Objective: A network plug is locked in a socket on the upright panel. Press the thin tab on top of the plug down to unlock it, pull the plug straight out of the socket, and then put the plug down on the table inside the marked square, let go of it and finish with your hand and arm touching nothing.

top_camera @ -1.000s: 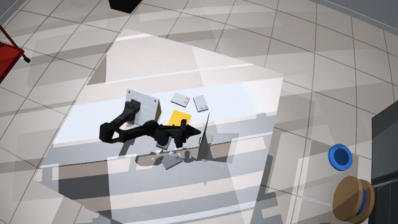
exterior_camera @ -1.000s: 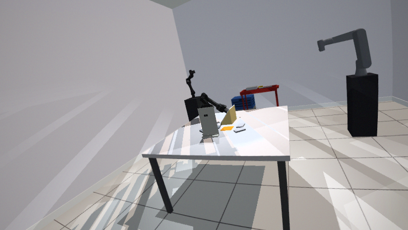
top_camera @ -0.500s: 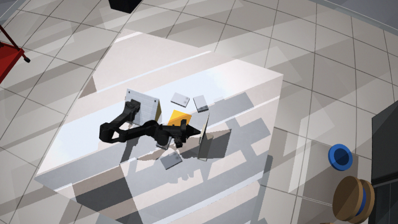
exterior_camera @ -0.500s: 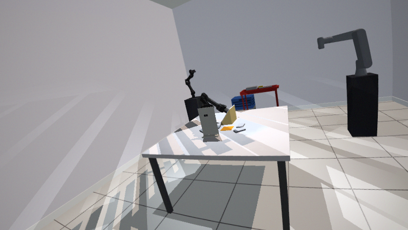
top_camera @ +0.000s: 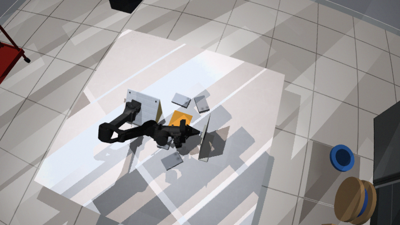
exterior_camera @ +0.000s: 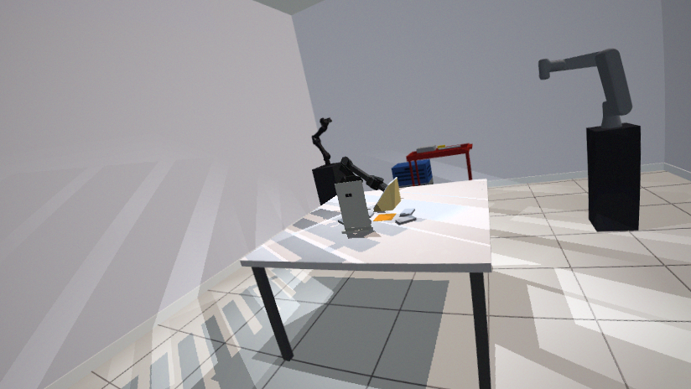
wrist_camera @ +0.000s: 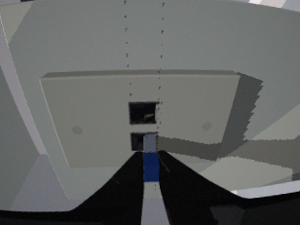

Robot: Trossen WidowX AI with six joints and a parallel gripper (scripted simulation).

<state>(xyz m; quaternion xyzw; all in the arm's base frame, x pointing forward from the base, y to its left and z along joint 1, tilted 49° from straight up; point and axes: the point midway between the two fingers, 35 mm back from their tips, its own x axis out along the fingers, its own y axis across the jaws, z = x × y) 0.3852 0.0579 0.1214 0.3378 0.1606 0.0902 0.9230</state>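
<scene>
Now: the orange marked square 160 mm behind my gripper tip, 100 mm to the left of it and 210 mm below it. The rest, counted from my gripper tip: upright panel (30 mm ahead, 80 mm below); network plug (right at my gripper tip).
</scene>
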